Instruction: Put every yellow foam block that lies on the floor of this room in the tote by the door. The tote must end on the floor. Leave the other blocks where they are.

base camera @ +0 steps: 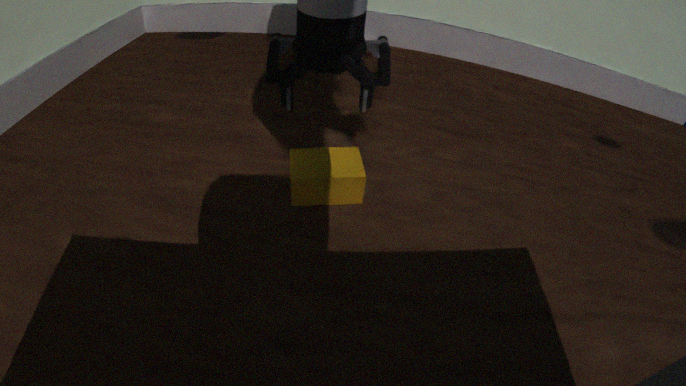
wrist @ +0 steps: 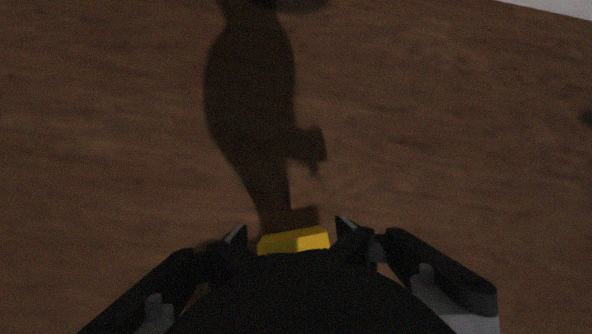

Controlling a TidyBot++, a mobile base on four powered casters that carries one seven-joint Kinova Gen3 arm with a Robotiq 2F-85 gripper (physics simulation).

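Frame: origin at the arm's base, x up, y back, z right, level; metres.
Seen in the pictures: gripper, fingertip midpoint: (base camera: 326, 107) (wrist: 292, 230).
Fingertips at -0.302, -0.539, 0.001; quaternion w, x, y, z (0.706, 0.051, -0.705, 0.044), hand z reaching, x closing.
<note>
A point is followed by its place in that frame, as x, y, z.
A yellow foam block (base camera: 346, 176) {-0.352, -0.461, 0.028} (wrist: 311, 241) {-0.352, -0.512, 0.025} lies on the wooden floor in front of the base. Its left part is in shadow in the base view. My gripper (base camera: 326, 107) {-0.302, -0.539, 0.001} (wrist: 292, 230) {-0.302, -0.539, 0.001} is open and empty, pointing down. In the base view its fingertips show above the block in the picture, apart from it. In the wrist view the block shows low between the fingertips, its lower part hidden by the gripper body. The tote does not show in either view.
A pale baseboard (base camera: 210, 19) {-0.357, -1.148, -0.334} (wrist: 560, 9) {-0.390, -0.933, 0.636} runs along the walls at the back, with a corner at the back left. A large dark shadow lies on the floor nearest the base. Dark round patches mark the floor on the right.
</note>
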